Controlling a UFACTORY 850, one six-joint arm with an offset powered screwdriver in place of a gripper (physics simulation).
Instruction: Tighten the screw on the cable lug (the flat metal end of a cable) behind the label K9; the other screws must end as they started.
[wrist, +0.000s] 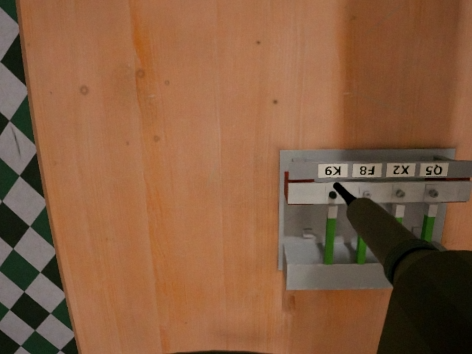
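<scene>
The label K9 (332, 171) is at the left end of a row of labels on the grey terminal block, upside down in the wrist view. The K9 screw (332, 195) shows as a dark round spot on the pale bar, above a green cable (329, 240) with a pale metal end. My screwdriver (337, 186) has no fingers; its black bit comes in from the lower right. In the picture, the tip lies between the K9 label and its screw, slightly right of the screw. Whether it touches anything cannot be told.
Labels F8 (367, 170), X2 (400, 170) and Q5 (433, 170) continue the row. Their screws (367, 194) (399, 193) (433, 193) look grey. The driver body covers parts of their cables. The wooden table's (175, 200) left edge borders a checkered floor (20, 205).
</scene>
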